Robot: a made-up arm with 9 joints. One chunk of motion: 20 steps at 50 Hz.
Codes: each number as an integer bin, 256 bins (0 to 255) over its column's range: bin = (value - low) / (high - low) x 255, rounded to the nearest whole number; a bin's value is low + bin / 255 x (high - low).
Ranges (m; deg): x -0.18..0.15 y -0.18..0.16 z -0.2..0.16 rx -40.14..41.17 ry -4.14..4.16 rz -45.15..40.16
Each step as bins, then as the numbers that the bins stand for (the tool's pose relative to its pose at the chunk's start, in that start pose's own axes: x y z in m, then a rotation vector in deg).
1 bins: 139 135 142 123 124 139
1 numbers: -0.0001 0.0000 0.0005 -0.92 -0.10 1.35
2 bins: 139 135 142 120 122 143
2 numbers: -0.0001 0.0000 0.0005 -1.88 -0.17 2.69
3 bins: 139 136 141 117 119 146
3 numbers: -0.0001 0.0013 -0.0009 -2.83 -0.27 3.69
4 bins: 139 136 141 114 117 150
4 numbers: -0.0001 0.0013 -0.0009 -3.79 -0.33 5.03
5 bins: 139 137 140 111 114 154
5 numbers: -0.0001 0.0027 -0.0024 -4.75 -0.43 6.37
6 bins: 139 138 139 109 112 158
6 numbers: -0.0001 0.0040 -0.0038 -5.38 -0.49 7.71
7 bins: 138 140 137 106 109 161
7 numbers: -0.0014 0.0067 -0.0066 -6.34 -0.59 8.71
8 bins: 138 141 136 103 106 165
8 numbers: -0.0014 0.0080 -0.0080 -7.30 -0.69 10.05
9 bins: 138 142 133 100 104 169
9 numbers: -0.0014 0.0093 -0.0122 -8.25 -0.75 11.39
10 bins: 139 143 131 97 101 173
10 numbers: -0.0001 0.0107 -0.0151 -9.21 -0.85 12.73
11 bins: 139 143 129 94 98 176
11 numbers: -0.0001 0.0107 -0.0179 -10.17 -0.95 13.73
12 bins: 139 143 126 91 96 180
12 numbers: -0.0001 0.0107 -0.0221 -11.12 -1.02 15.07
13 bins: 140 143 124 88 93 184
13 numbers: 0.0012 0.0107 -0.0249 -12.08 -1.11 16.41
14 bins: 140 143 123 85 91 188
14 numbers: 0.0012 0.0107 -0.0264 -13.04 -1.18 17.75
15 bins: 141 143 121 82 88 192
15 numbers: 0.0025 0.0107 -0.0292 -13.99 -1.28 19.08
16 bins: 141 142 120 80 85 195
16 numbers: 0.0025 0.0093 -0.0306 -14.63 -1.37 20.09
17 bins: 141 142 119 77 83 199
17 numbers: 0.0025 0.0093 -0.0320 -15.59 -1.44 21.43
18 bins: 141 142 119 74 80 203
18 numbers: 0.0025 0.0093 -0.0320 -16.54 -1.54 22.76
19 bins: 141 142 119 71 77 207
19 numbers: 0.0025 0.0093 -0.0320 -17.50 -1.63 24.10
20 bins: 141 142 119 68 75 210
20 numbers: 0.0025 0.0093 -0.0320 -18.46 -1.70 25.11
